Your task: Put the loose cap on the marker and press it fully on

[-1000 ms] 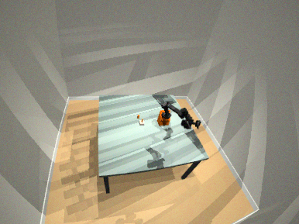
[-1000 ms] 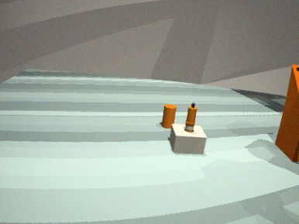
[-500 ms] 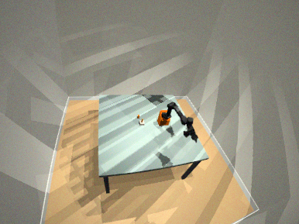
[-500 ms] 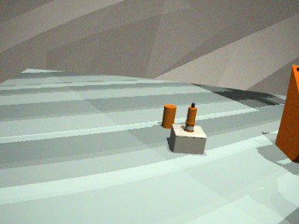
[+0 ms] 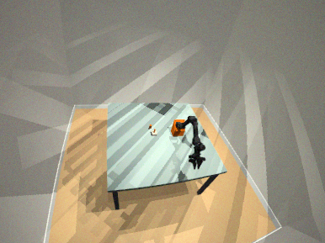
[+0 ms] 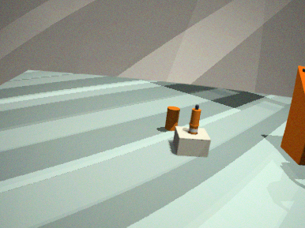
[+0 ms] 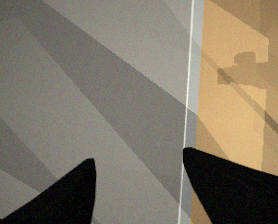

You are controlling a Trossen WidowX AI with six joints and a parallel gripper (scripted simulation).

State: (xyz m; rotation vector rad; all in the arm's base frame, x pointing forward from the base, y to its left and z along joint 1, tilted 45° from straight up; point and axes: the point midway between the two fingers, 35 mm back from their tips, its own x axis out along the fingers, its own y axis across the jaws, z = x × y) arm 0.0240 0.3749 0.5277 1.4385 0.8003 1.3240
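The cap lies 290 mm ahead of my gripper tip, 760 mm to the right of it and 220 mm below it. Round my gripper tip: white holder block (260 mm ahead, 650 mm to the right, 220 mm below); orange marker (260 mm ahead, 650 mm to the right, 170 mm below).
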